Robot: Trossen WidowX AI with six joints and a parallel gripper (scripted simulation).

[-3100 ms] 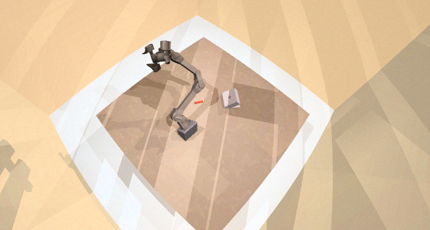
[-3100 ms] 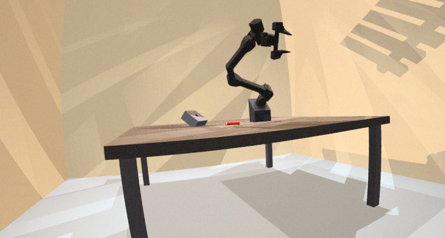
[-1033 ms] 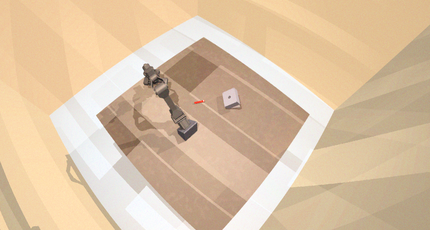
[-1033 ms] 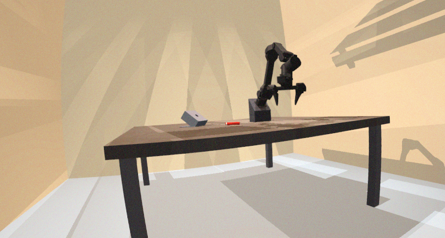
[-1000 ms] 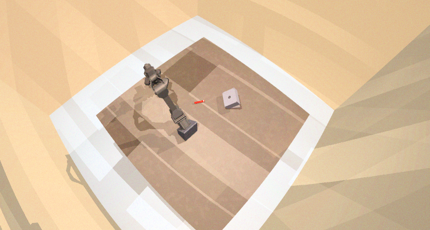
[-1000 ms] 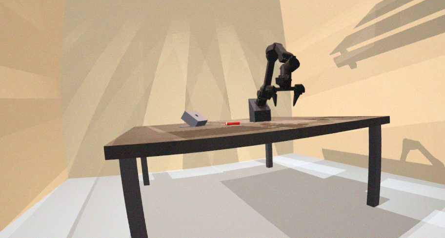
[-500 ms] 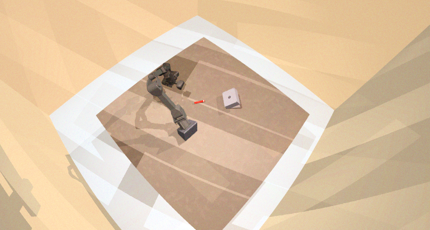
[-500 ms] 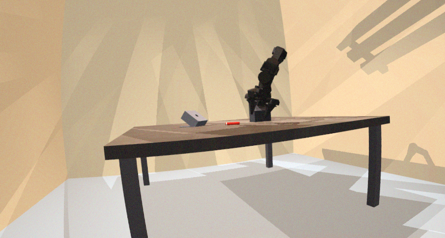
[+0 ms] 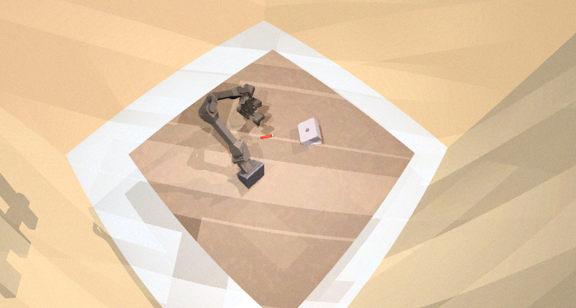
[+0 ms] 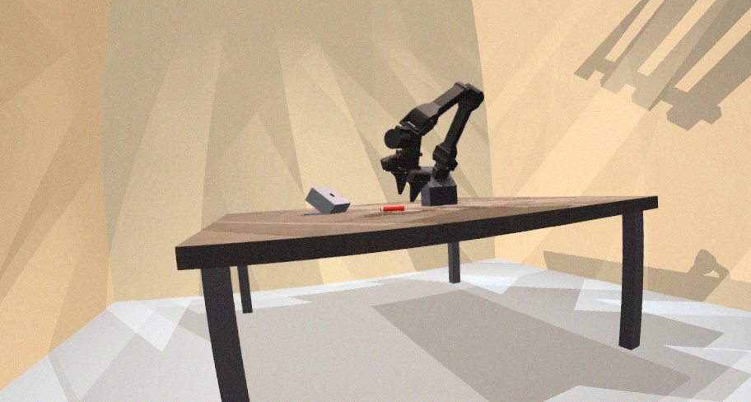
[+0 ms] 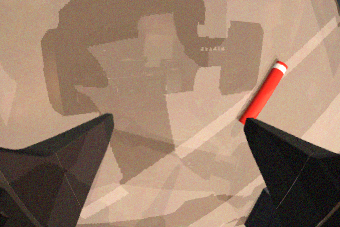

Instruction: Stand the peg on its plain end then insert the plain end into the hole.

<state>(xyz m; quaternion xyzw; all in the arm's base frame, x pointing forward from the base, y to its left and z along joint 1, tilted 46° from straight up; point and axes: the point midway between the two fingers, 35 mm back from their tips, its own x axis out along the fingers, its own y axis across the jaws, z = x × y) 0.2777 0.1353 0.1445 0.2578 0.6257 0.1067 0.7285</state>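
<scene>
Right now the red peg is 120 mm to the right of my gripper tip and 40 mm below it. Round my gripper tip: grey sloped panel 150 mm ahead, 300 mm to the right.
</scene>
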